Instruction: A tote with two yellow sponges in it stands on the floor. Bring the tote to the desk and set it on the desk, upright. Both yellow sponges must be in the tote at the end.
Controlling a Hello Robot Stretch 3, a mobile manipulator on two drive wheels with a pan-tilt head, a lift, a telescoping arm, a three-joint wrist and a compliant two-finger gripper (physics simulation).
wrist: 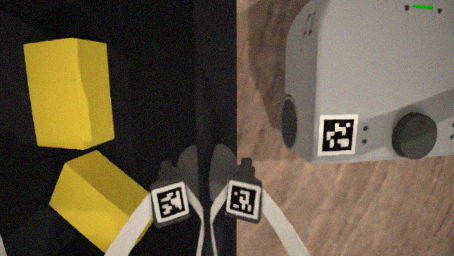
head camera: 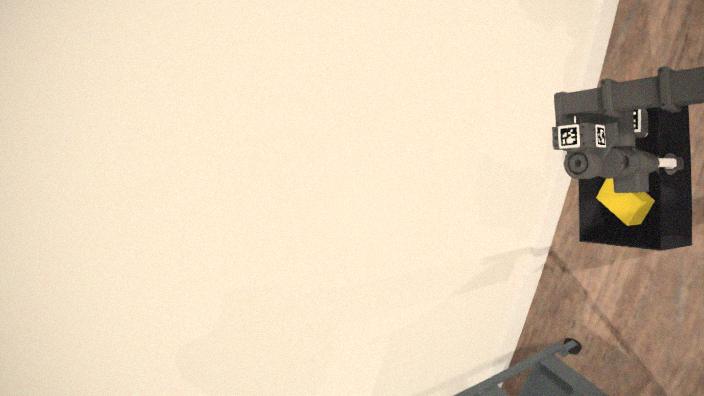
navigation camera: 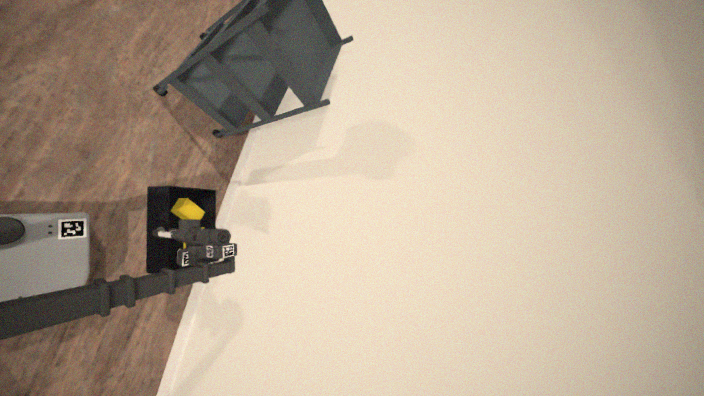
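Where they show: gripper, fingertip midpoint: (wrist: pixel 207 163) (navigation camera: pixel 161 231); robot's base, link origin: (wrist: pixel 355 117) (navigation camera: pixel 3 229).
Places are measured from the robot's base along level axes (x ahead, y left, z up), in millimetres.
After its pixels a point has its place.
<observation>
The black tote (head camera: pixel 676 220) @(y -309, x 84, z 313 mm) (navigation camera: pixel 158 210) @(y -309, x 52, z 315 mm) (wrist: pixel 215 60) @(y -313, x -96, z 331 mm) is upright, with its open top facing up, and looks raised above the floor. My gripper (head camera: pixel 669 163) @(y -320, x -22, z 311 mm) (navigation camera: pixel 161 233) @(y -320, x -22, z 311 mm) (wrist: pixel 207 163) @(y -320, x -22, z 311 mm) is shut on the tote's side wall nearest my base, one fingertip on each side of it. Two yellow sponges lie inside: one sponge (wrist: pixel 57 95) @(y -457, x -75, z 261 mm) is at the upper left of the wrist view, and the other sponge (wrist: pixel 97 187) @(y -428, x 15, z 267 mm) (head camera: pixel 627 206) @(y -416, x 59, z 274 mm) (navigation camera: pixel 187 209) @(y -416, x 54, z 274 mm) is tilted beside it. The wrist partly hides the tote's inside in the head and navigation views. The desk does not show.
A cream wall (head camera: pixel 300 200) @(y -696, x 16, z 881 mm) (navigation camera: pixel 500 225) @(y -690, x -2, z 1308 mm) stands close beyond the tote and the arm's end. A grey metal cart (head camera: pixel 542 382) @(y -697, x 552, z 133 mm) (navigation camera: pixel 310 55) @(y -703, x 704, z 663 mm) on casters stands by the wall, to one side of the tote. My base (navigation camera: pixel 45 260) @(y -76, x -91, z 160 mm) (wrist: pixel 380 65) @(y -69, x -103, z 160 mm) is on the tote's other side. Wooden floor shows below.
</observation>
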